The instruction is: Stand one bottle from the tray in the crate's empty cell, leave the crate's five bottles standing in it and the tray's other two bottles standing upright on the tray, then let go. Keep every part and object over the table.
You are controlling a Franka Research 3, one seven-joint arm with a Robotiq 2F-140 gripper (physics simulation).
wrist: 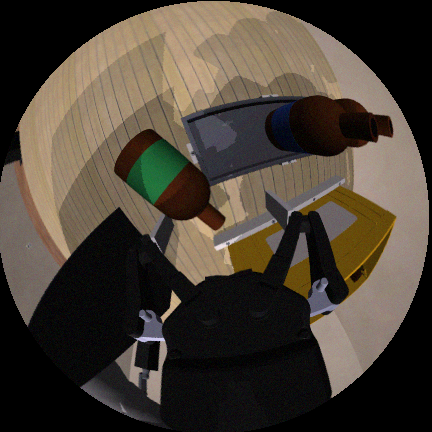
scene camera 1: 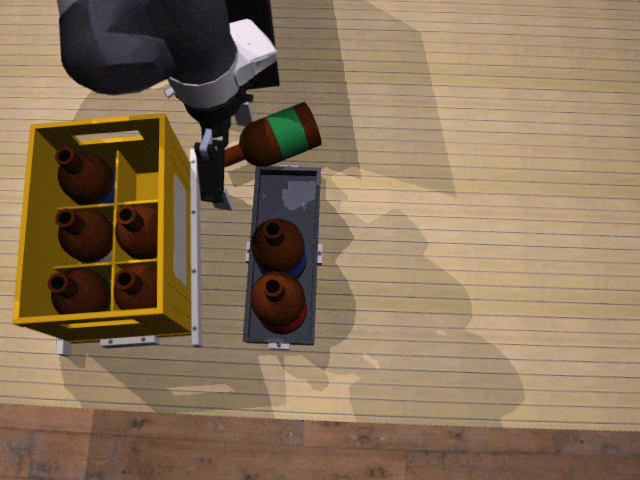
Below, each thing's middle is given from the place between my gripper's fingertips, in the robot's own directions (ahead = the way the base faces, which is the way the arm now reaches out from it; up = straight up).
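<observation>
Red-labelled bottle [scene camera 1: 277, 298]: 90 mm to the left of my hand, 220 mm ahead of it, 50 mm above it.
</observation>
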